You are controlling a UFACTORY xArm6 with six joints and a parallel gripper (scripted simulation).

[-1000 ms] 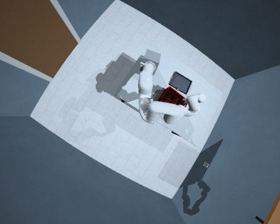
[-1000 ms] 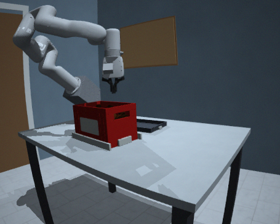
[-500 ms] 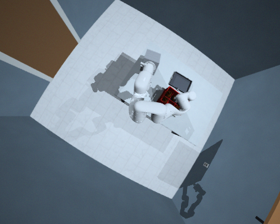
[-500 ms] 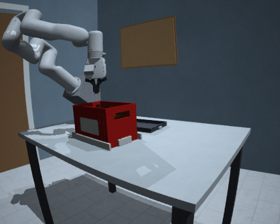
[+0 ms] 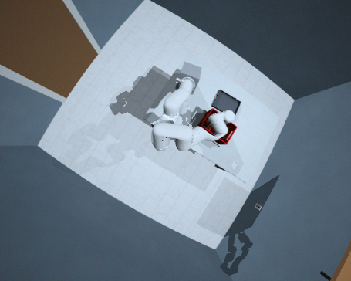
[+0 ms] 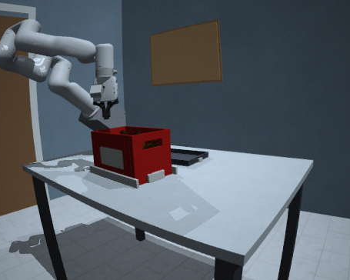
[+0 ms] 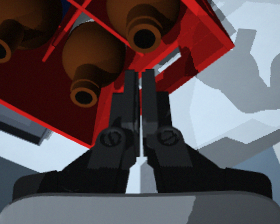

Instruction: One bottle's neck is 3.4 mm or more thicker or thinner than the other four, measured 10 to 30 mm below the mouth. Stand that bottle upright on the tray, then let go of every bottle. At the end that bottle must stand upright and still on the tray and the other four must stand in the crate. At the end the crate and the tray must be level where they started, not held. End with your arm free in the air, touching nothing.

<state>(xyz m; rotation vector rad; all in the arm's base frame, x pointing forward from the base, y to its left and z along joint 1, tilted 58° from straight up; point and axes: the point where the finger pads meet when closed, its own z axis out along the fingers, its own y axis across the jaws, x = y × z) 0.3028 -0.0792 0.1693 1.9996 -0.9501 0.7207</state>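
Right now the glass bottle is 10 mm ahead of my hand, 80 mm to the left of it and 150 mm below it. Also, from my hand: red crate 90 mm ahead, 20 mm to the left, 160 mm below; then dark tray 130 mm ahead, 310 mm to the left, 230 mm below.
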